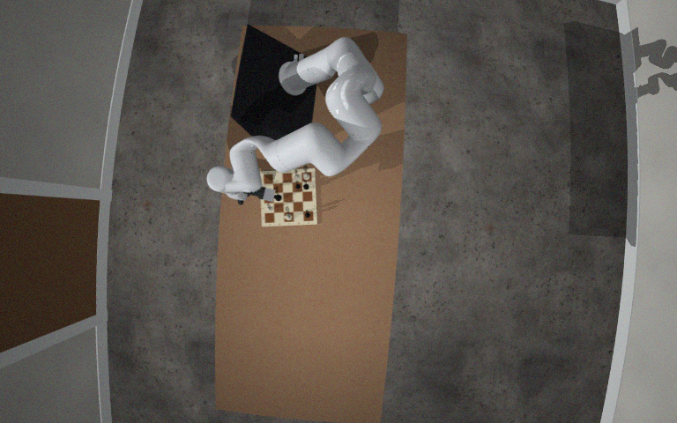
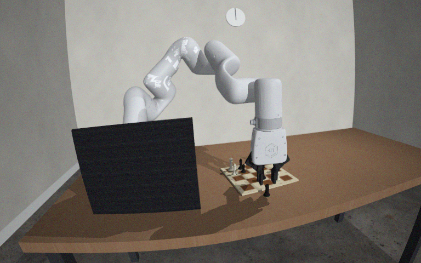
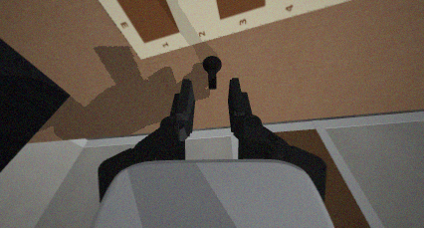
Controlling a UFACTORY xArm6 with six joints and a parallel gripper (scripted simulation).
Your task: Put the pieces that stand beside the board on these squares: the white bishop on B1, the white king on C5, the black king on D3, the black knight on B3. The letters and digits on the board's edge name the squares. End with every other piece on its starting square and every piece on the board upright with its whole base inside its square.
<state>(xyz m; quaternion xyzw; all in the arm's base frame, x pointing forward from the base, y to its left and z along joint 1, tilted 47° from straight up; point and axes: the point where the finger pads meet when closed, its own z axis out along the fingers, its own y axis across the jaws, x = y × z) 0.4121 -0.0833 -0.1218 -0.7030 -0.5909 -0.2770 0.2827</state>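
Now: the chessboard 30 mm ahead of my hand, 140 mm to the left of it and 60 mm below it. Also, from my hand: white king (100 mm ahead, 150 mm to the left, 30 mm below); black king (30 mm ahead, 100 mm to the left, 30 mm below); white pawn (70 mm ahead, 70 mm to the left, 50 mm below).
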